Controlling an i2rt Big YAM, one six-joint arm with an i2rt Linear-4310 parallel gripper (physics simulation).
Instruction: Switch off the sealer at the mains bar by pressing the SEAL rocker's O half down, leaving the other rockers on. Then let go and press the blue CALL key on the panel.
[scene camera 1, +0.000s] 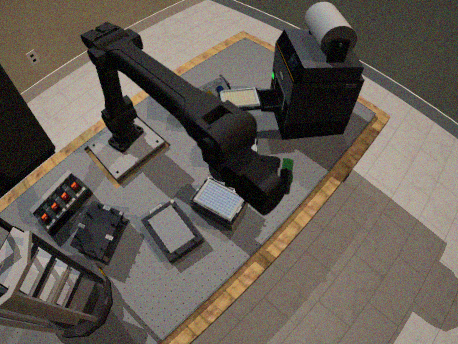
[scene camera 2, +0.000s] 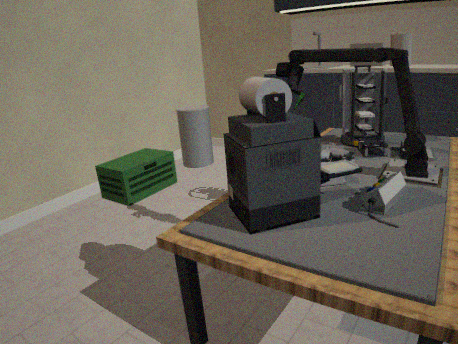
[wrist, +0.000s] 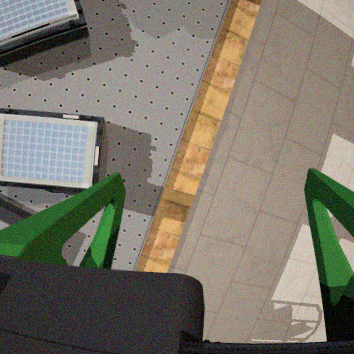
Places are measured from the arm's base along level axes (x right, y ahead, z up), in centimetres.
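Pixels of known places: gripper, fingertip midpoint: (wrist: 211, 179); arm's base, link origin: (scene camera 1: 126, 137) (scene camera 2: 415, 172).
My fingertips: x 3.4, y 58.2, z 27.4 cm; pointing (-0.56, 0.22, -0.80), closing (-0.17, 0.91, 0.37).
Note:
Ahead of a thing's pixels: the offset from my fingertips to its middle. "spot": to the spot under its first point.
The mains bar {dx +30.5, dy -62.0, dz -26.6 cm} (scene camera 1: 60, 201) lies at the left of the table in scene camera 1, with several rockers glowing orange. Its labels are too small to read, so I cannot tell which is SEAL. The key panel {dx -31.9, dy -44.1, dz -25.0 cm} (scene camera 2: 394, 194) stands behind the black machine in scene camera 2 and is partly hidden by my arm in scene camera 1. Its blue CALL key {dx -38.1, dy -39.2, dz -22.8 cm} (scene camera 1: 220, 89) shows past the arm. My gripper (scene camera 1: 287, 167) (scene camera 2: 299, 100) (wrist: 211, 179) is open and empty, high above the front table edge, away from both bar and panel.
A black machine {dx -49.3, dy -7.1, dz -6.4 cm} (scene camera 1: 317, 100) (scene camera 2: 275, 180) with a white roll stands at the right. A blue-gridded tray {spot: dx +0.8, dy -14.0, dz -23.7 cm} (scene camera 1: 219, 199) (wrist: 47, 150), a grey plate {dx +15.7, dy -21.4, dz -25.8 cm} (scene camera 1: 171, 229), a black fixture {dx +29.7, dy -39.7, dz -25.4 cm} (scene camera 1: 100, 232) and a rack (scene camera 1: 75, 315) (scene camera 2: 382, 107) are on the table.

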